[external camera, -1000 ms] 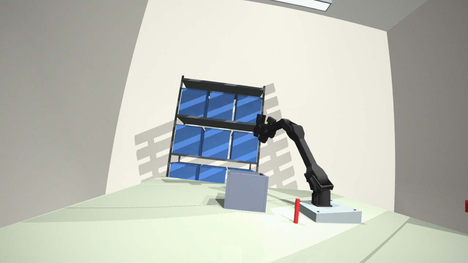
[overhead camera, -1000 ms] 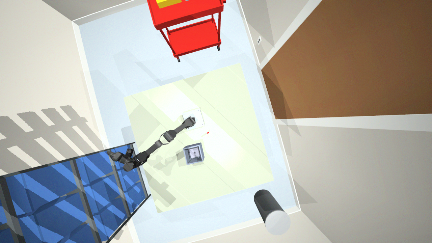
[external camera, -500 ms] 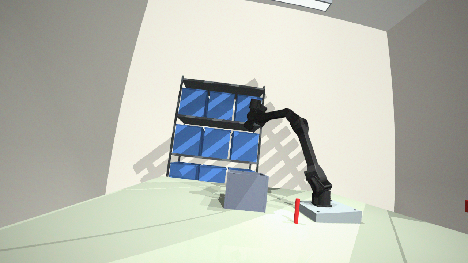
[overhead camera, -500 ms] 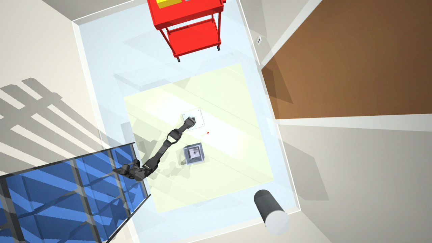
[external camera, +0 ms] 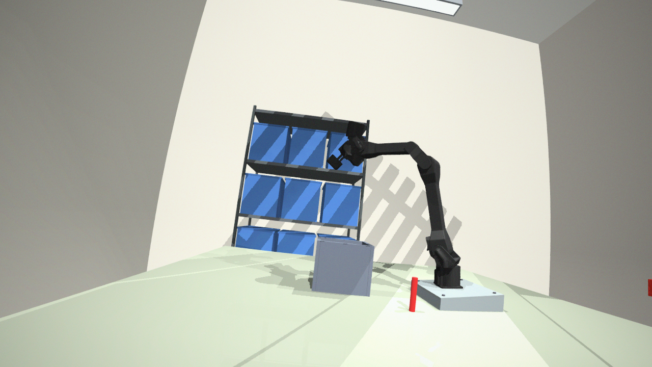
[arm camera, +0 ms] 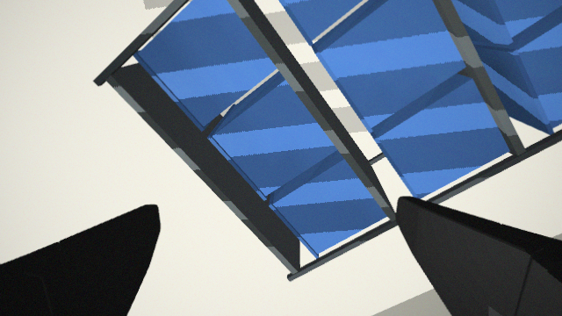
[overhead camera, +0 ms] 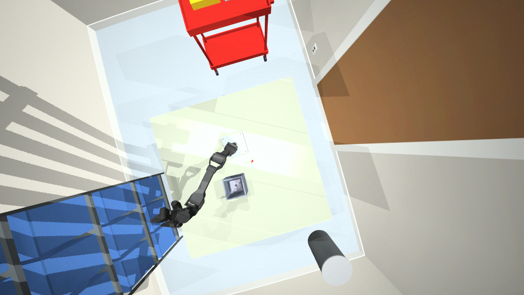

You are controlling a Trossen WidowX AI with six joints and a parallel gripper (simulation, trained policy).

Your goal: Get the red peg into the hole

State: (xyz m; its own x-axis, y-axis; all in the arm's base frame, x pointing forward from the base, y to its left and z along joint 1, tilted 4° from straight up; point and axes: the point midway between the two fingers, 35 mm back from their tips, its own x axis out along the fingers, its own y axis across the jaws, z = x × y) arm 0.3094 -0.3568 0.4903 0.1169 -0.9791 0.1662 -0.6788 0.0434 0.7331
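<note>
My gripper tip is now 52 cm to the right of the red peg, 48 cm above it and 20 cm past it.
</note>
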